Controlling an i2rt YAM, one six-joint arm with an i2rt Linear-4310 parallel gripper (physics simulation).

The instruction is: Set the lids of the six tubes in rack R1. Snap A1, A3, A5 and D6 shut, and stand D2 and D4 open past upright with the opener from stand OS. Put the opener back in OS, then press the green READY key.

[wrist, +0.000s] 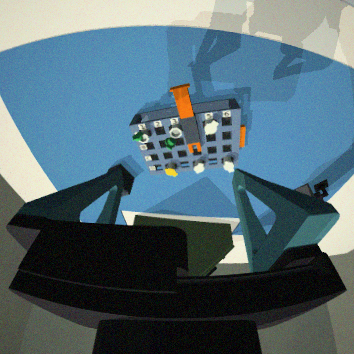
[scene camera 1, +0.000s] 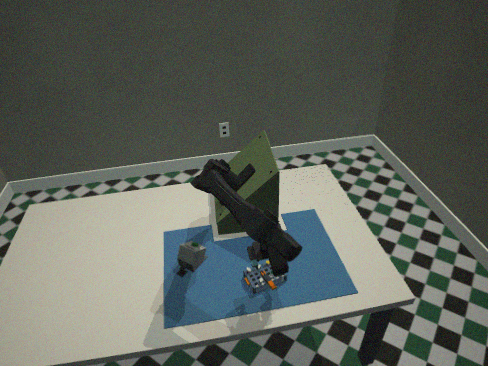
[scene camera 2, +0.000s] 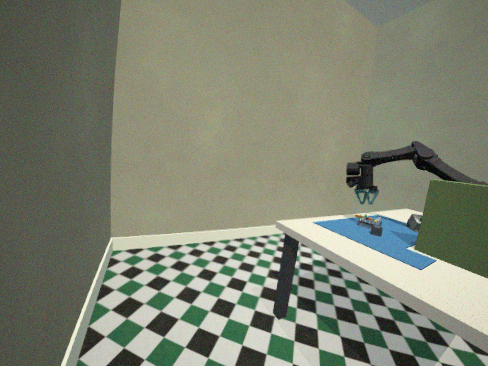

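Pixels of known places: gripper, fingertip midpoint: (wrist: 177,174) (scene camera 1: 270,263) (scene camera 2: 366,204); arm's base, origin of the base link: (scene camera 1: 237,185) (scene camera 2: 477,220).
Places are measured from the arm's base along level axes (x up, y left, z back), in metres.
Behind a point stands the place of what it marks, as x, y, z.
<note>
Rack R1 (scene camera 1: 259,288) {-0.147, -0.026, -0.411} (wrist: 219,142) {-0.119, -0.034, -0.380} stands on the blue mat. The opener (scene camera 1: 272,284) {-0.110, 0.013, -0.434} (wrist: 191,131) {-0.110, 0.002, -0.401}, dark with orange ends, lies slanted across R1 around column 4, one end past the numbered edge. My gripper (scene camera 2: 366,202) {-0.040, 0.014, -0.404} (wrist: 177,174) {-0.040, 0.014, -0.404} is open and empty, high above the rack. A1 (wrist: 144,137) {-0.098, 0.054, -0.400} and A3 (wrist: 175,133) {-0.112, 0.020, -0.396} show open rims with green lids beside them. A5 (wrist: 211,126) {-0.107, -0.019, -0.409} shows a white lid. D2 (wrist: 171,172) {-0.107, 0.027, -0.338} is yellow; D4 (wrist: 199,167) {-0.107, -0.010, -0.348} and D6 (wrist: 228,164) {-0.106, -0.047, -0.356} are white; their lid states are unclear. A dark block, likely stand OS (scene camera 1: 255,251) (scene camera 2: 376,230) {-0.125, 0.138, -0.287}, is beside R1.
A grey box (scene camera 1: 191,257) {-0.088, -0.233, -0.259} with the green READY key (scene camera 1: 195,244) {-0.079, -0.211, -0.208} stands on the left of the mat (scene camera 1: 320,260) {-0.149, 0.226, -0.352} in scene camera 1. A tall green slanted panel (scene camera 1: 267,200) {0.002, 0.088, -0.135} (scene camera 2: 452,225) {-0.019, 0.145, -0.049} (wrist: 200,245) {-0.087, -0.031, -0.119} stands behind the rack. An orange tab (wrist: 243,136) {-0.125, -0.064, -0.386} is on the rack's side.
</note>
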